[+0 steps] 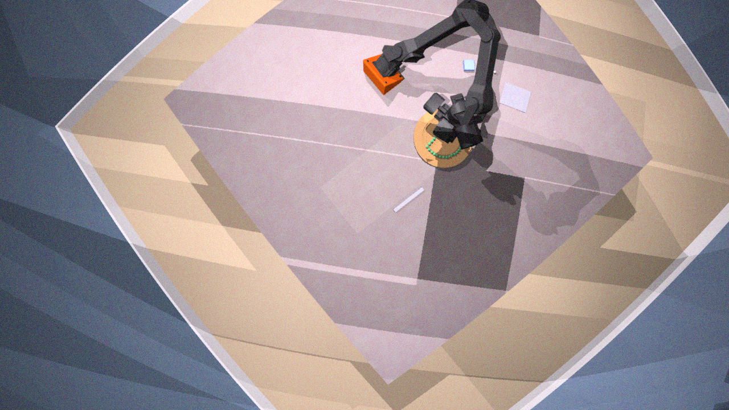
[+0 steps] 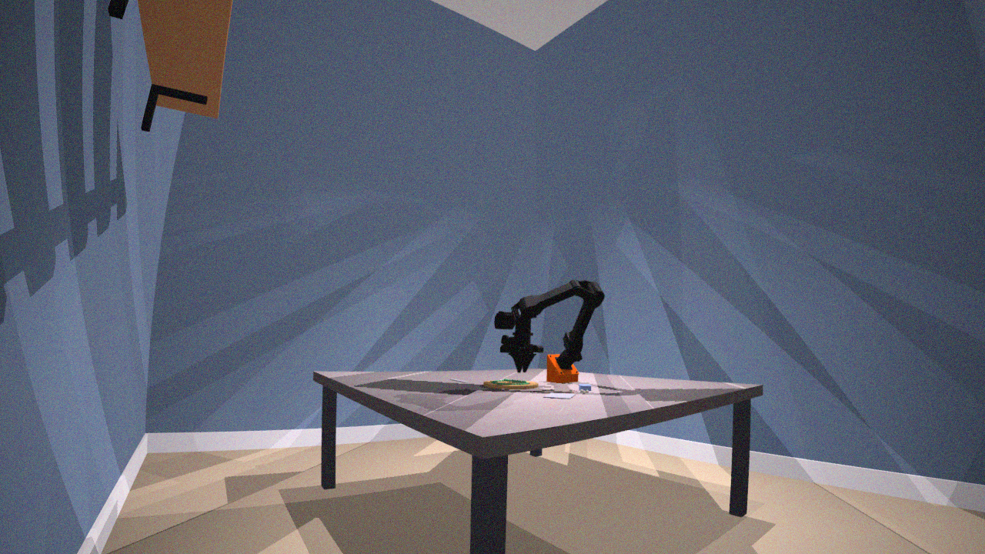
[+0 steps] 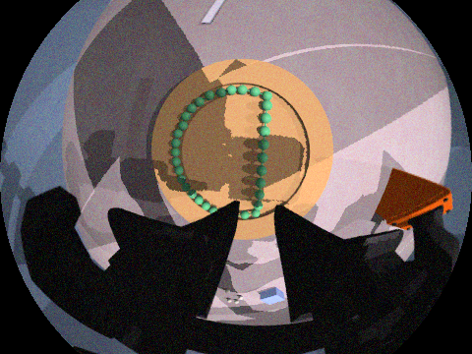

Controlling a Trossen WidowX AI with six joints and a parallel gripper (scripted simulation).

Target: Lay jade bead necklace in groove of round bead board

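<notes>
Right now the round tan bead board is 3 cm ahead of my gripper tip, 3 cm to the right of it and 4 cm below it. The rest, counted from my gripper tip: white strip (13 cm ahead, 24 cm to the right, 5 cm below); then pale square sheet (5 cm ahead, 28 cm to the left, 5 cm below); then blue cube (13 cm behind, 20 cm to the left, 4 cm below).
</notes>
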